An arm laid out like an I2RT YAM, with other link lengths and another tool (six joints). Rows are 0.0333 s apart.
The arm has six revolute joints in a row. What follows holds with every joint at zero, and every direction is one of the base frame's.
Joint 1 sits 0.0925 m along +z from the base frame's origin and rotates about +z.
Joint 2 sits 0.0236 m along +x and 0.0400 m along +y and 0.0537 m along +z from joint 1 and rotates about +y.
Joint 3 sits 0.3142 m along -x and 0.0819 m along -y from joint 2 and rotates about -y.
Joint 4 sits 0.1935 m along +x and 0.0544 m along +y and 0.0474 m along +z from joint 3 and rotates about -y.
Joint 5 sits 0.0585 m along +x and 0.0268 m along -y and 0.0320 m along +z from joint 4 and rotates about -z.
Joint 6 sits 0.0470 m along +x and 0.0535 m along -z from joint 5 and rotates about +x.
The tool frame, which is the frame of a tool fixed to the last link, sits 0.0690 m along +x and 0.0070 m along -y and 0.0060 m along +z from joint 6; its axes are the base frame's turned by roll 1.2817, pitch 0.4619 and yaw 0.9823 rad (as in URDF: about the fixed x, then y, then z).
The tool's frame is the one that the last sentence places.
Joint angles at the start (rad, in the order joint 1, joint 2, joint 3, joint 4, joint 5, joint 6):
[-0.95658, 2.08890, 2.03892, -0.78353, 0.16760, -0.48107]
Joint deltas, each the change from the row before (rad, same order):
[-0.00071, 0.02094, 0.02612, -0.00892, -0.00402, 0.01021]
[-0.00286, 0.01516, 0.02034, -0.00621, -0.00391, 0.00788]
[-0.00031, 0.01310, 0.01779, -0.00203, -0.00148, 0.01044]
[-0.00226, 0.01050, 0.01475, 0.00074, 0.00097, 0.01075]
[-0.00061, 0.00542, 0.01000, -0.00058, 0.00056, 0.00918]
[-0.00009, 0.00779, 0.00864, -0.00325, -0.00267, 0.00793]
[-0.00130, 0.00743, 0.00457, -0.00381, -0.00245, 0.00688]
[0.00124, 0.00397, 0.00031, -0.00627, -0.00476, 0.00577]
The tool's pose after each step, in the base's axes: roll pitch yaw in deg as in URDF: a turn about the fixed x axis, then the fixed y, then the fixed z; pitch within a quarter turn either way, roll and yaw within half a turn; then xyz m. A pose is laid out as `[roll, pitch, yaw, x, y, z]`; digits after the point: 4 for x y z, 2 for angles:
[141.80, 65.79, 59.24, 0.2499, -0.4185, 0.3178]
[141.32, 65.37, 58.45, 0.2511, -0.4221, 0.3162]
[140.35, 65.05, 57.18, 0.2532, -0.4251, 0.3151]
[139.19, 64.84, 55.51, 0.2539, -0.4285, 0.3147]
[138.24, 64.64, 54.21, 0.2545, -0.4301, 0.3151]
[138.07, 64.23, 53.82, 0.2556, -0.4314, 0.3136]
[138.49, 63.78, 53.93, 0.2559, -0.4326, 0.3109]
[139.27, 63.21, 54.64, 0.2568, -0.4318, 0.3084]

